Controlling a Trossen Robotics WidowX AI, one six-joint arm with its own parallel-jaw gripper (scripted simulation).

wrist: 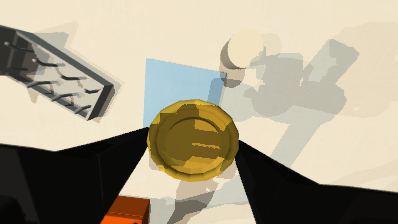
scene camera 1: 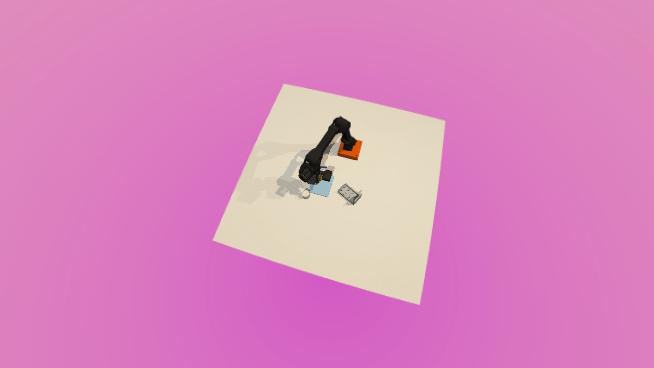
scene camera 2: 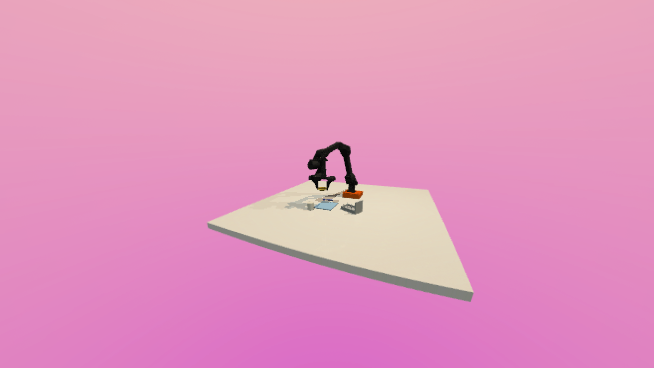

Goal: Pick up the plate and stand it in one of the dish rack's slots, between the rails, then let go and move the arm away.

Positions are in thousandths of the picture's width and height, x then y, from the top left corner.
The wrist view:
my gripper: 486,618
yellow plate: 486,627, held by my gripper
light blue mat: 418,373
